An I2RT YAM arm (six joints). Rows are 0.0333 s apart.
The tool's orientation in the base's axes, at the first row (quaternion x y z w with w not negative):
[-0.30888, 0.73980, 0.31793, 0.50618]
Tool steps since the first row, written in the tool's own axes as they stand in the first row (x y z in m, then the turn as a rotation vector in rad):
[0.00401, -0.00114, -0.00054, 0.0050, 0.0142, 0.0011]
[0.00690, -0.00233, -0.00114, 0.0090, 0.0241, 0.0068]
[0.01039, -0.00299, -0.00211, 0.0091, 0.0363, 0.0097]
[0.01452, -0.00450, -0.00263, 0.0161, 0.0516, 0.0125]
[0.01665, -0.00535, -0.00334, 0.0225, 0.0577, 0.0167]
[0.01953, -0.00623, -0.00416, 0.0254, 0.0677, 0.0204]
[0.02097, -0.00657, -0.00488, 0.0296, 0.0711, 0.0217]
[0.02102, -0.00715, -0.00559, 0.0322, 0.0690, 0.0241]
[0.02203, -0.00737, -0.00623, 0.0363, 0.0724, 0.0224]
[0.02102, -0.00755, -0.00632, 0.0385, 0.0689, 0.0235]
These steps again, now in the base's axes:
[-0.00060, -0.00166, -0.00382, -0.0119, 0.0088, -0.0028]
[-0.00086, -0.00324, -0.00656, -0.0177, 0.0187, -0.0066]
[-0.00192, -0.00487, -0.00969, -0.0256, 0.0284, -0.0056]
[-0.00226, -0.00675, -0.01369, -0.0381, 0.0389, -0.0106]
[-0.00262, -0.00811, -0.01563, -0.0424, 0.0451, -0.0169]
[-0.00324, -0.00968, -0.01826, -0.0490, 0.0536, -0.0192]
[-0.00380, -0.01064, -0.01947, -0.0522, 0.0562, -0.0230]
[-0.00376, -0.01156, -0.01940, -0.0500, 0.0564, -0.0264]
[-0.00424, -0.01233, -0.02021, -0.0548, 0.0566, -0.0293]
[-0.00385, -0.01237, -0.01926, -0.0521, 0.0550, -0.0322]

